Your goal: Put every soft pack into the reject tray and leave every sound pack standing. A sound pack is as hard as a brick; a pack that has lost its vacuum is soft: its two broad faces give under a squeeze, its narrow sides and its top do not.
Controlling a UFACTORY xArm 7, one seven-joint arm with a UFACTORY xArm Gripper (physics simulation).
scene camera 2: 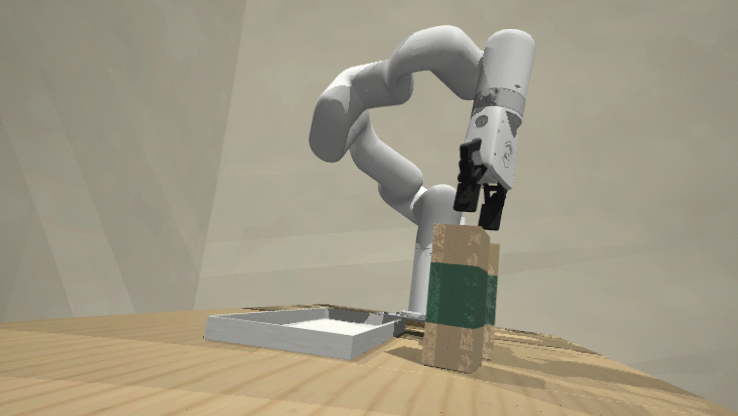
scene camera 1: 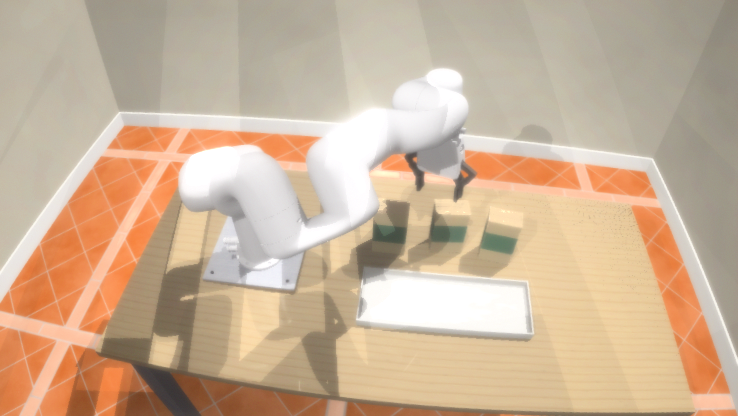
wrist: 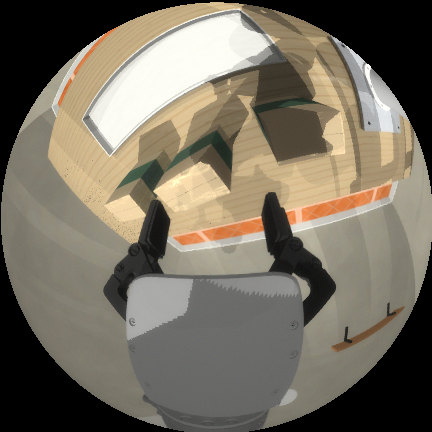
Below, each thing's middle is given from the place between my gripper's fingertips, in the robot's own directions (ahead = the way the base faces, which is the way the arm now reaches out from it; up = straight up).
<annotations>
Right now my hand is 10 mm short of the white reject tray (scene camera 1: pixel 418 301), 190 mm to the left of it and 170 mm above it.
</annotations>
